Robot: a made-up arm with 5 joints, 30 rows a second.
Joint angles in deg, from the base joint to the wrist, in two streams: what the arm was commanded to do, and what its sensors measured. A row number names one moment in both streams.
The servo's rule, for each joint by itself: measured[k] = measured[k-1] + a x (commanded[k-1-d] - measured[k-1]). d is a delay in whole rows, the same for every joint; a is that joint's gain. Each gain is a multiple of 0.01, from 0.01 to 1. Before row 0 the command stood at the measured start. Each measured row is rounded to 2 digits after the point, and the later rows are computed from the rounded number. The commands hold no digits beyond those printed.
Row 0, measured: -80.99, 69.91, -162.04, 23.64, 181.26
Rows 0 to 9, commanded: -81.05, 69.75, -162.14, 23.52, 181.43; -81.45, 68.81, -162.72, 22.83, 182.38; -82.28, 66.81, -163.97, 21.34, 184.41; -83.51, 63.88, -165.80, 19.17, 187.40; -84.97, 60.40, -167.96, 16.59, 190.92; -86.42, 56.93, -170.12, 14.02, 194.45; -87.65, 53.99, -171.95, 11.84, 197.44; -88.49, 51.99, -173.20, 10.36, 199.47; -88.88, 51.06, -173.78, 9.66, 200.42; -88.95, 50.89, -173.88, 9.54, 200.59
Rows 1 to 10, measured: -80.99, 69.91, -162.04, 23.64, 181.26; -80.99, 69.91, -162.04, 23.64, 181.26; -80.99, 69.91, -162.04, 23.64, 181.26; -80.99, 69.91, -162.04, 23.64, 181.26; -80.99, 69.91, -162.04, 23.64, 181.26; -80.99, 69.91, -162.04, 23.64, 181.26; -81.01, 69.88, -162.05, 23.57, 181.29; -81.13, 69.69, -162.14, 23.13, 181.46; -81.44, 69.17, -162.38, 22.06, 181.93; -82.00, 68.22, -162.82, 20.33, 182.81
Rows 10 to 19, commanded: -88.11, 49.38, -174.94, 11.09, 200.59; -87.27, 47.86, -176.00, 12.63, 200.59; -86.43, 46.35, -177.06, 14.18, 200.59; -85.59, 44.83, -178.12, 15.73, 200.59; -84.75, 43.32, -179.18, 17.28, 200.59; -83.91, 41.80, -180.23, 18.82, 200.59; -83.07, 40.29, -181.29, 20.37, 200.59; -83.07, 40.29, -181.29, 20.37, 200.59; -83.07, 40.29, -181.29, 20.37, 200.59; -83.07, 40.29, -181.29, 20.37, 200.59
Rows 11 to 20, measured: -82.80, 66.81, -163.49, 18.09, 184.11; -83.78, 65.03, -164.35, 15.65, 185.76; -84.82, 63.04, -165.34, 13.36, 187.63; -85.81, 61.05, -166.36, 11.56, 189.52; -86.64, 59.25, -167.32, 10.42, 191.26; -87.26, 57.75, -168.17, 9.89, 192.75; -87.49, 56.24, -169.05, 10.61, 194.00; -87.43, 54.73, -169.95, 11.82, 195.05; -87.16, 53.22, -170.87, 13.24, 195.94; -86.74, 51.71, -171.81, 14.73, 196.68
